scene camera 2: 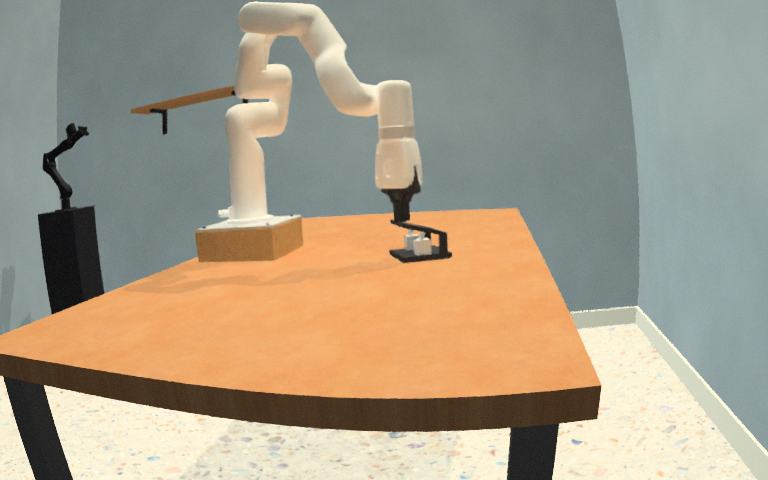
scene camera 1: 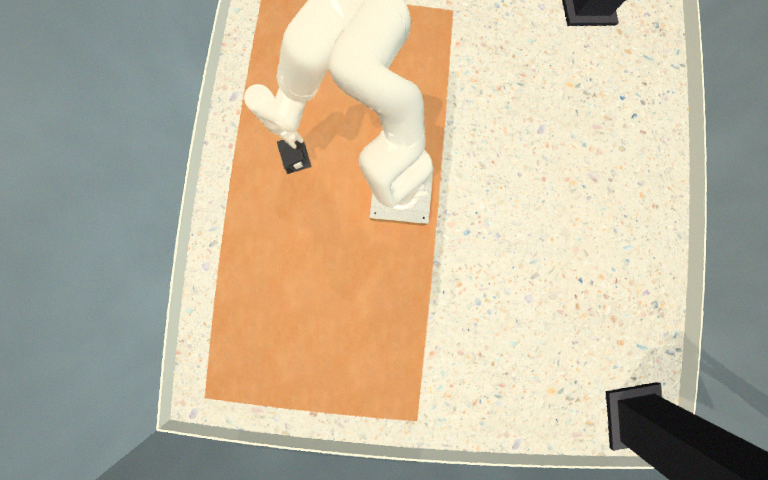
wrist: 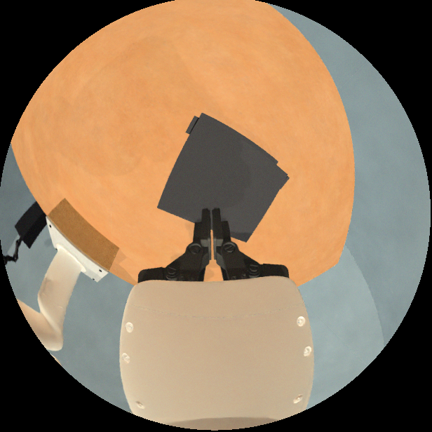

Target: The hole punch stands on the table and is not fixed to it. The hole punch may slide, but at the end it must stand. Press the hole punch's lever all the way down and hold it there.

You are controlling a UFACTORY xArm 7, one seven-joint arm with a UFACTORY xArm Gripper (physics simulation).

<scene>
I see my gripper (scene camera 2: 402, 221) and a black hole punch (scene camera 2: 414, 250).
The black hole punch also shows in scene camera 1 (scene camera 1: 306, 163). My gripper is seen too in the wrist view (wrist: 211, 219).
</scene>
